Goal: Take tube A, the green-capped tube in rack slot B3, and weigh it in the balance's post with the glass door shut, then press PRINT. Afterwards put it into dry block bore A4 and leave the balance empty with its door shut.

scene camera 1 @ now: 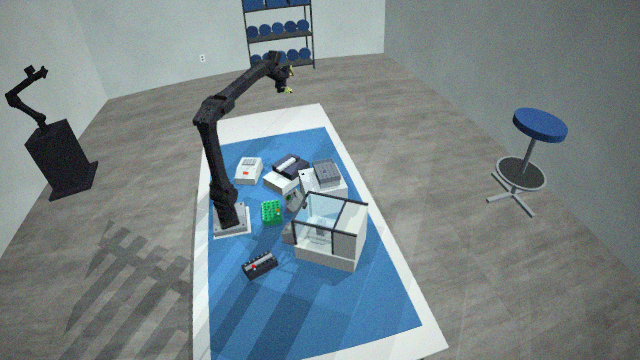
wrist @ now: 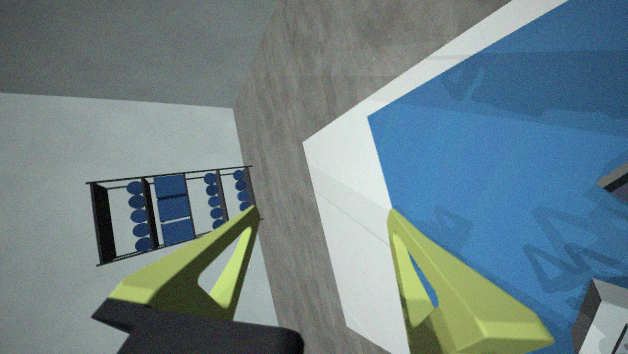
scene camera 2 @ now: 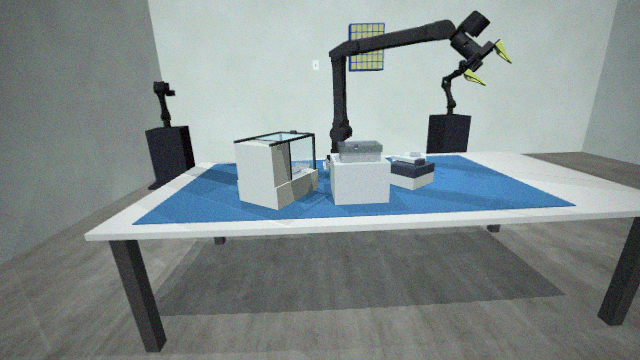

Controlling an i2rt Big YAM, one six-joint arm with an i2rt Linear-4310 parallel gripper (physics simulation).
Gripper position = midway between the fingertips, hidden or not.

The gripper (scene camera 2: 498, 74) is open, with nothing in its grasp. Also in view: a sliding door (scene camera 1: 319, 210).
The gripper also shows in the wrist view (wrist: 320, 213).
